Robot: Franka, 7 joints.
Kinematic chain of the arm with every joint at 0, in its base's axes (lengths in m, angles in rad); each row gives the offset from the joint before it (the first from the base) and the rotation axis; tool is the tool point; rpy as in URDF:
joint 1: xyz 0 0 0.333 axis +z
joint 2: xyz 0 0 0 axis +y
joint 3: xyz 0 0 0.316 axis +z
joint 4: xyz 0.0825 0 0 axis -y
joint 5: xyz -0.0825 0 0.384 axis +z
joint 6: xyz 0 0 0 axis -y
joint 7: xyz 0.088 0 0 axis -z
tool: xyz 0 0 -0.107 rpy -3.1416 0 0
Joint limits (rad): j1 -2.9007..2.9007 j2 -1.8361..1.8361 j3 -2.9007..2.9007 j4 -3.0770..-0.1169 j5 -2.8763..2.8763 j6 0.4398..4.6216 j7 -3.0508..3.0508
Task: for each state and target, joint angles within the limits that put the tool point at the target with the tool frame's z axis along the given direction. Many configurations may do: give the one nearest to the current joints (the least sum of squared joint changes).
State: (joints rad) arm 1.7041 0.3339 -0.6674 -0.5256 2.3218 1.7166 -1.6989
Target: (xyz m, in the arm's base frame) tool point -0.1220 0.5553 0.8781 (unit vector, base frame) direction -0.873 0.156 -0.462
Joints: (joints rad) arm 1.8315 0.5956 -0.9749 -0.3304 1.8559 1.2930 -1.6989
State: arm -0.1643 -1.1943 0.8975 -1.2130 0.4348 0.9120 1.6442
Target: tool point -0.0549 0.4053 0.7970 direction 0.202 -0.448 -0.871
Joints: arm -0.5011 -0.6759 1.1809 -0.8024 0.2573 0.4398 1.6442
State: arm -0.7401 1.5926 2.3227 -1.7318 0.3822 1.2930 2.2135
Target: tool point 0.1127 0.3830 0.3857 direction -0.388 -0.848 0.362
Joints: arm -0.1040 1.8122 1.6145 -2.1506 0.3828 1.0214 2.2135
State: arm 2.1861 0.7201 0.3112 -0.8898 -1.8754 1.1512 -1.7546
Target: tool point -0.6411 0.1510 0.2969 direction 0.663 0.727 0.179
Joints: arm 2.7906 0.9651 0.5276 -1.2471 -1.6544 0.6535 -1.7546
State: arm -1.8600 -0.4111 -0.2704 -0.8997 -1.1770 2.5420 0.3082
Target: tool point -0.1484 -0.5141 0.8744 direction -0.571 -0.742 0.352
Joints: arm -1.7775 -0.0473 -0.1695 -1.3073 -1.8107 2.8752 0.3082
